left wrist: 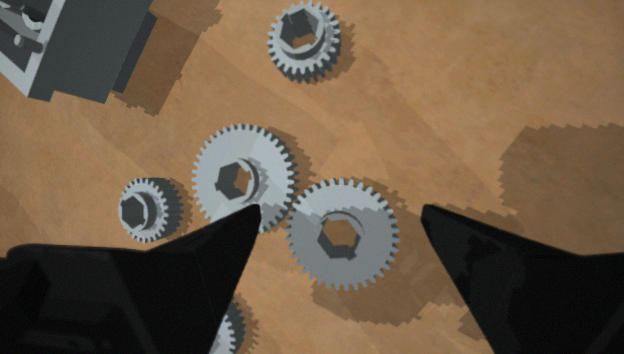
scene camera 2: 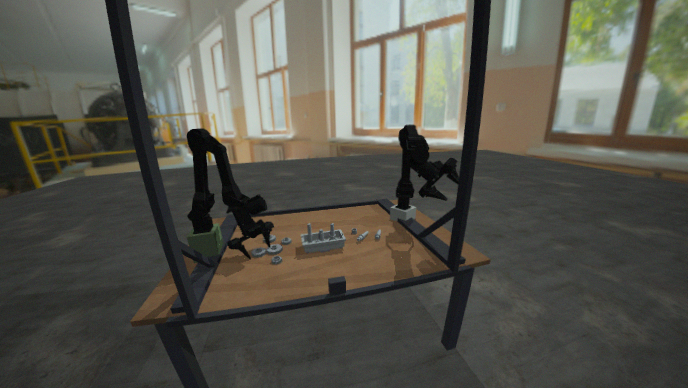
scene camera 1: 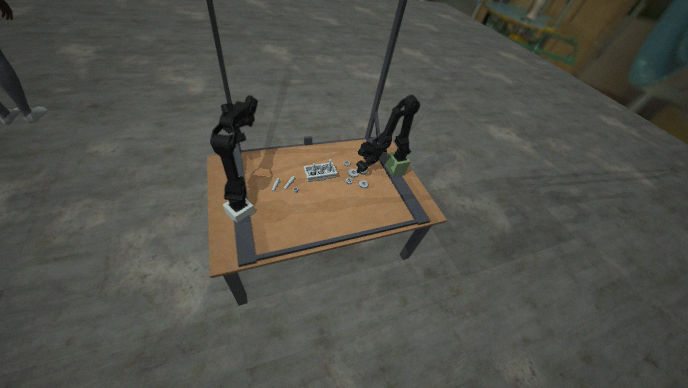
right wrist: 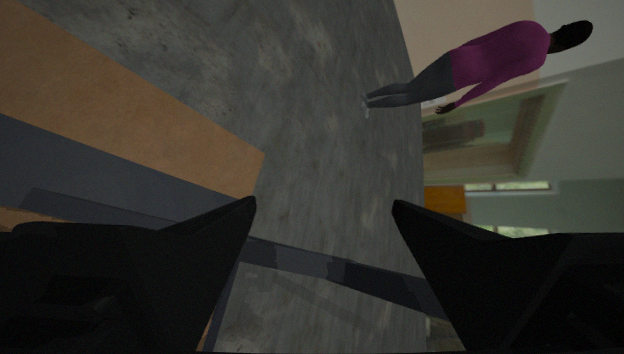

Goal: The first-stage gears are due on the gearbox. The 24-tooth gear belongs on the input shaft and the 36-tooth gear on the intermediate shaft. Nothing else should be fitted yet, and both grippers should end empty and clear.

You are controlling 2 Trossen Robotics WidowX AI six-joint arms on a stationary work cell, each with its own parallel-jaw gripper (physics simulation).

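Where they show: left gripper, fingertip midpoint: [left wrist: 340, 212] [scene camera 2: 260, 253]; right gripper, fingertip midpoint: [scene camera 2: 454, 193] [right wrist: 325, 204]; left arm's base, origin of the base link: [scene camera 2: 203, 229] [scene camera 1: 399, 157]; right arm's base, origin of the base link: [scene camera 2: 403, 207] [scene camera 1: 238, 205].
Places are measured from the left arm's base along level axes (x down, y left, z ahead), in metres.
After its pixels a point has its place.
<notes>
The light grey gearbox housing [scene camera 1: 320, 176] {x 0.072, y -0.035, z 0.491 m} [scene camera 2: 324, 245] {x 0.086, y -0.124, z 0.472 m} [left wrist: 75, 65] {x 0.084, y -0.057, z 0.393 m} stands mid-table with upright shafts, one of them a tall shaft [scene camera 2: 309, 233] {x 0.041, y -0.088, z 0.419 m}; no gear shows above its rim. A wide gear [left wrist: 310, 245] {x 0.105, y -0.038, z 0.217 m} [scene camera 2: 258, 253] {x 0.105, y -0.071, z 0.207 m} lies flat on the table below my left gripper [left wrist: 340, 212] {x 0.110, y -0.061, z 0.212 m} [scene camera 2: 259, 251] {x 0.110, y -0.061, z 0.212 m}, which is open and empty, low over the gears. A second wide gear [left wrist: 215, 155] {x 0.105, y -0.052, z 0.292 m} [scene camera 1: 353, 173] {x 0.102, y -0.036, z 0.277 m} lies close against it. Small gears [left wrist: 306, 65] {x 0.105, y -0.121, z 0.268 m} [left wrist: 156, 227] {x 0.105, y 0.012, z 0.309 m} and a partly hidden gear [left wrist: 226, 337] {x 0.105, y 0.043, z 0.232 m} lie around them. Tooth counts cannot be read. My right gripper [right wrist: 325, 204] {x -0.137, y -0.303, z 0.934 m} [scene camera 2: 451, 191] {x -0.137, y -0.303, z 0.934 m} is open, empty, raised off the table.
In scene camera 1, two loose shafts [scene camera 1: 276, 184] {x 0.101, y -0.066, z 0.735 m} [scene camera 1: 289, 182] {x 0.101, y -0.061, z 0.664 m} and a small ring-like part [scene camera 1: 296, 190] {x 0.100, y 0.007, z 0.643 m} lie left of the housing. Dark rails and uprights frame the wooden table [scene camera 1: 320, 220] {x 0.118, y 0.221, z 0.578 m}. A small dark block [scene camera 2: 337, 285] {x 0.075, y -0.389, z 0.453 m} sits on the rail near the housing.
</notes>
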